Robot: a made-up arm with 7 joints.
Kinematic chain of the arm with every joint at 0, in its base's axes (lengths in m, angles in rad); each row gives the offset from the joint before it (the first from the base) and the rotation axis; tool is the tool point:
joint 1: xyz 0 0 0.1 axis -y
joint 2: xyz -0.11 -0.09 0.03 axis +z
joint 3: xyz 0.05 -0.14 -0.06 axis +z
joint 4: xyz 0.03 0.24 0 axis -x
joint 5: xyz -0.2 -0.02 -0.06 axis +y
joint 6: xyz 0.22 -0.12 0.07 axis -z
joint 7: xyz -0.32 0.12 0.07 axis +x
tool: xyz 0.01 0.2 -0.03
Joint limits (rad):
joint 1: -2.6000..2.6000
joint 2: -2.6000..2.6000
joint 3: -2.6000..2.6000
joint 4: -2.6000..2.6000
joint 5: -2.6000..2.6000
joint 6: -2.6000..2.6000
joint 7: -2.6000..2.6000
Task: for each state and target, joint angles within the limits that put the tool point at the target. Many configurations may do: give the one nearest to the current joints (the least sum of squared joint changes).
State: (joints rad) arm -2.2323 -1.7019 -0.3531 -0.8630 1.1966 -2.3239 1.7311
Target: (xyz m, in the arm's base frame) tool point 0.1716 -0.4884 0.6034
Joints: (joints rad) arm -2.6000 -1.5678 -0.4172 -0.6407 0.7454 -2.6000 1.8383
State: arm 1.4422 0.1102 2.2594 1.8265 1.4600 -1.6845 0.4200
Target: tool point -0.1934 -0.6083 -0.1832
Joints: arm 1.6458 0.2918 2.3116 1.8854 1.5186 -1.1721 0.3848
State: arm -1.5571 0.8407 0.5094 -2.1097 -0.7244 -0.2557 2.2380
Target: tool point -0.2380 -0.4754 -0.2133
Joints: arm -1.3683 1.3857 1.0838 -1.9249 -0.6558 -0.3915 2.1736
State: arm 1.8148 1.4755 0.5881 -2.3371 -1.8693 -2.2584 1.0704
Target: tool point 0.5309 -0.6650 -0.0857
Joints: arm 1.6786 1.5455 0.4081 -2.1670 -1.6520 -2.0759 1.0096
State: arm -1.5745 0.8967 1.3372 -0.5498 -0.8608 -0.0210 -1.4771
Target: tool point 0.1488 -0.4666 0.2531
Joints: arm -1.9683 0.9277 1.3654 -0.8544 -0.9583 0.5538 -1.0852
